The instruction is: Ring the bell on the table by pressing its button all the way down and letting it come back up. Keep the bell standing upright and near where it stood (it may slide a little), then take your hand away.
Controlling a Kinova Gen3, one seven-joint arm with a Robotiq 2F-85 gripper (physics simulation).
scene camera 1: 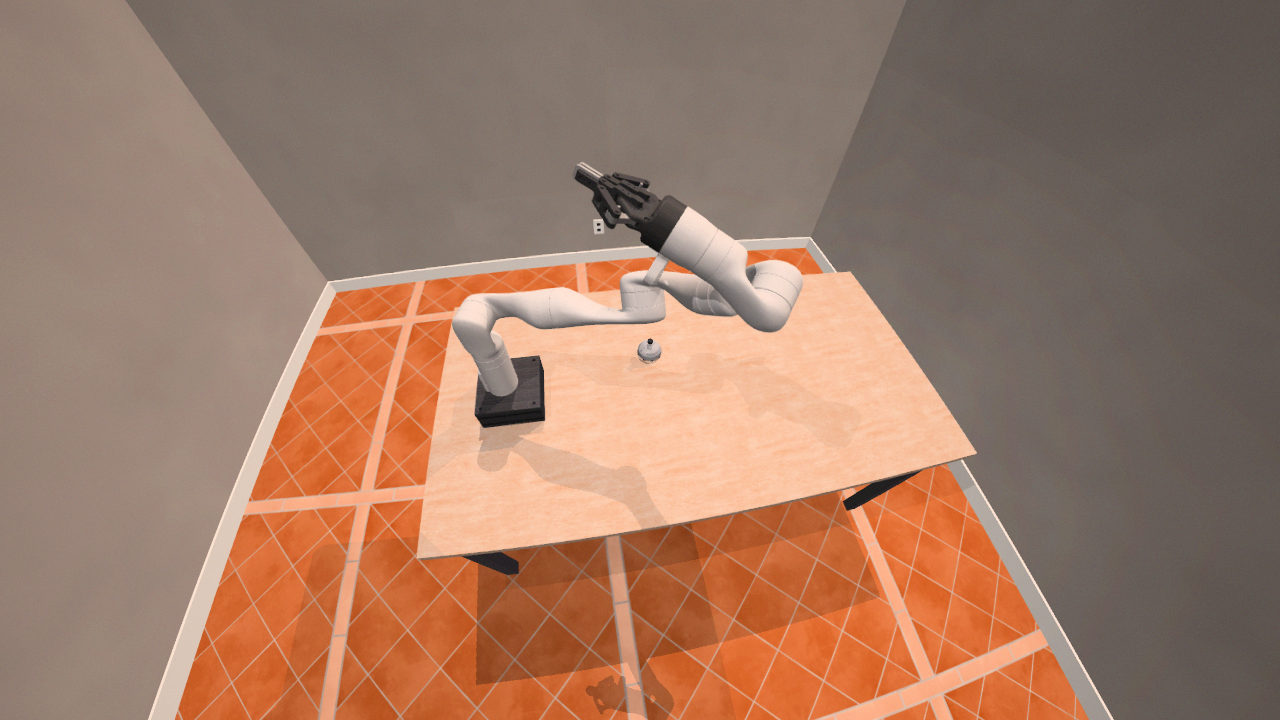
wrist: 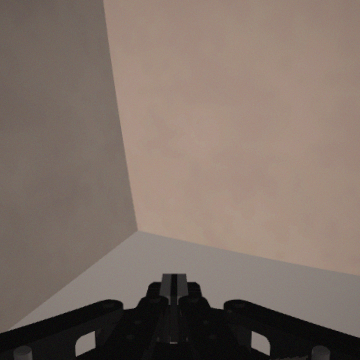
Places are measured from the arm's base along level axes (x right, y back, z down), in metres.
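Pixels of known places: gripper, fingertip midpoint: (scene camera 1: 575, 169) (wrist: 173, 289); arm's base, link origin: (scene camera 1: 503, 383).
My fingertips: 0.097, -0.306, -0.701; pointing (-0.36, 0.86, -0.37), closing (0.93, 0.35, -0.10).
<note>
Ahead of a thing's pixels: the offset from my fingertips to its top centre, as dx, dy, dz. Level surfaces: height alone.
A small silver bell @(-0.295, -0.146, +0.721) (scene camera 1: 648, 351) with a dark button @(-0.295, -0.146, +0.721) (scene camera 1: 649, 341) on top stands upright on the table @(dz +0.787) (scene camera 1: 805, 358) in the scene view, right of the arm's base. My gripper (scene camera 1: 583, 171) (wrist: 173, 289) is shut and empty, its two fingertips together. It is raised high above the table, pointing up and to the left in the scene view, well apart from the bell. The bell does not show in the wrist view, where walls and the ceiling show beyond the fingers.
The arm's black base (scene camera 1: 511, 402) stands on the left part of the table. The arm's white links (scene camera 1: 572, 307) stretch above the table behind the bell, and the forearm bends back at the right. Grey walls (scene camera 1: 537, 107) stand around the table.
</note>
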